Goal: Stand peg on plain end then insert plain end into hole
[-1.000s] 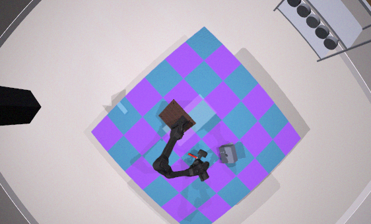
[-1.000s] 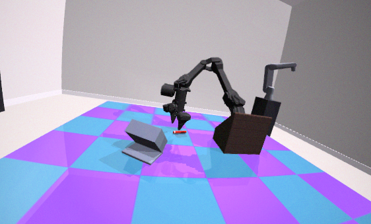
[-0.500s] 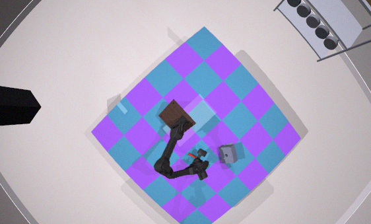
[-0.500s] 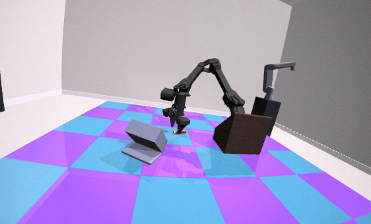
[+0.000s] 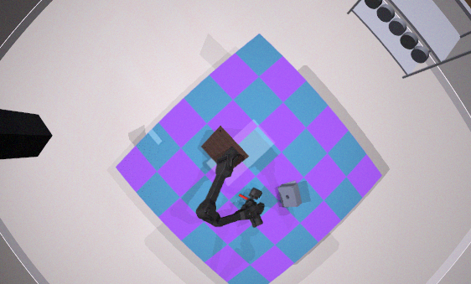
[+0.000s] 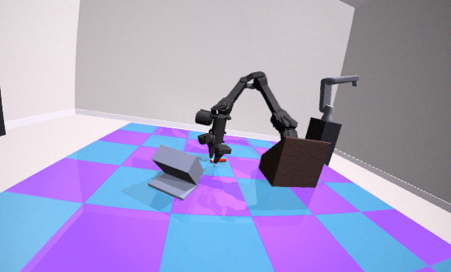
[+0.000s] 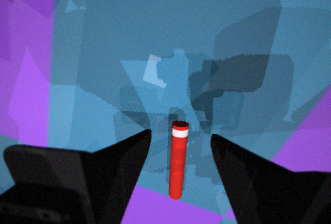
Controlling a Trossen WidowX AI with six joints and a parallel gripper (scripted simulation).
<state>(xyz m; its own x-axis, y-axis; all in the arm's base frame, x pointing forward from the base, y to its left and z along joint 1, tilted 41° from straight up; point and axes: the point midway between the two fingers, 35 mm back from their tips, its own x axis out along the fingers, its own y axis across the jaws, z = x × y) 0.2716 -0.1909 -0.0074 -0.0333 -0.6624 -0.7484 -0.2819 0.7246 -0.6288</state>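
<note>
My gripper tip is now 1 cm past the red peg. Round my gripper tip: grey sloped panel 20 cm to the left, 14 cm ahead, 6 cm above.
</note>
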